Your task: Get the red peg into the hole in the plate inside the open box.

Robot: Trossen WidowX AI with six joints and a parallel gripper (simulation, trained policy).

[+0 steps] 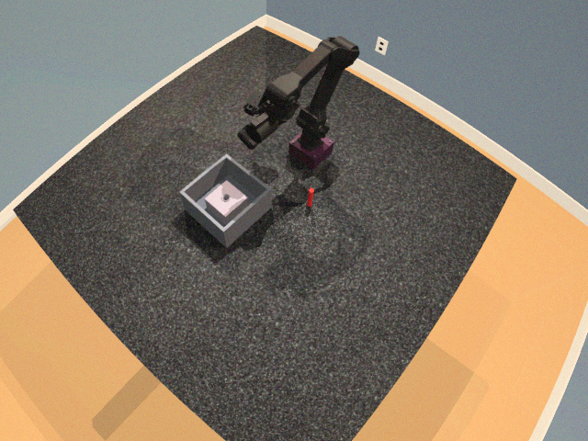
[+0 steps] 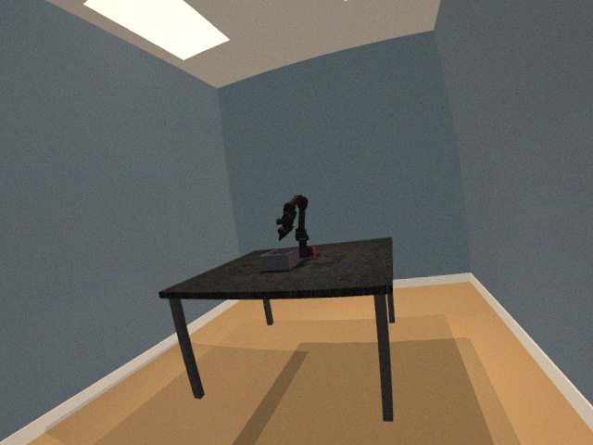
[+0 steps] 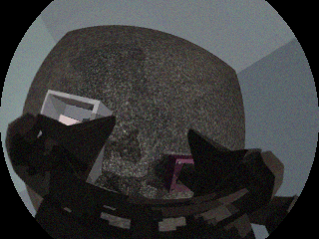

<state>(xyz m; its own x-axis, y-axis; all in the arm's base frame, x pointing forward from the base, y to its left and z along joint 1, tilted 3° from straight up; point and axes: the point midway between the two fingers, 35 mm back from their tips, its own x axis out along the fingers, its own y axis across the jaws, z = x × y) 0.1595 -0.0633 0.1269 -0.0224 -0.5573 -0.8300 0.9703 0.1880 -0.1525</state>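
My gripper tip is 240 mm to the right of the red peg, 120 mm above it and 20 mm past it. The rest, counted from my gripper tip: grey box 190 mm ahead, 130 mm below, 90 mm to the left; pale plate 190 mm ahead, 110 mm below, 90 mm to the left.
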